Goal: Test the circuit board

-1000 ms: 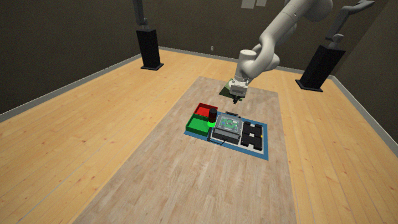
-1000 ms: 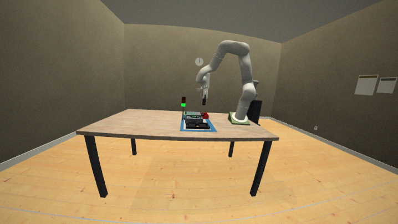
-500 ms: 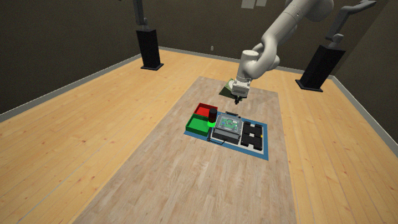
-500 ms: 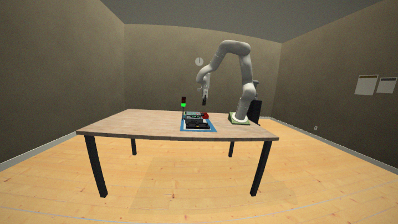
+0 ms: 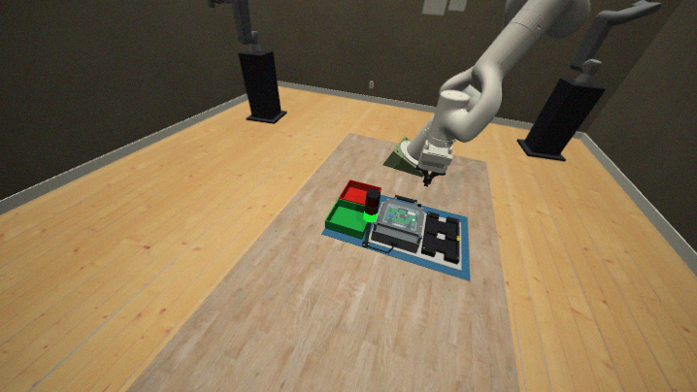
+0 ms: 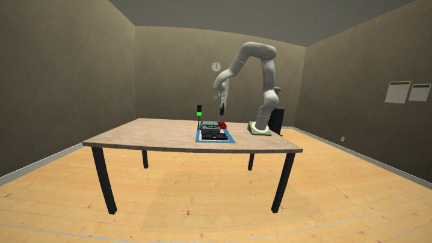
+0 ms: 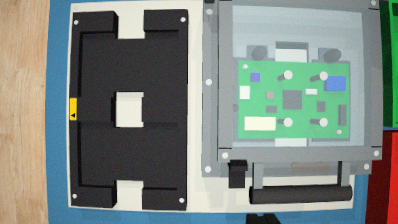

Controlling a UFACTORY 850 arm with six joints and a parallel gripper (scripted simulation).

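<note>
My hand is 20 mm short of the small black part and 120 mm above it. From my hand the other things lie so: tester lid (80 mm ahead, 70 mm to the right, 120 mm below); green circuit board (70 mm ahead, 70 mm to the right, 140 mm below); red bin (60 mm behind, 250 mm to the right, 190 mm below).
</note>
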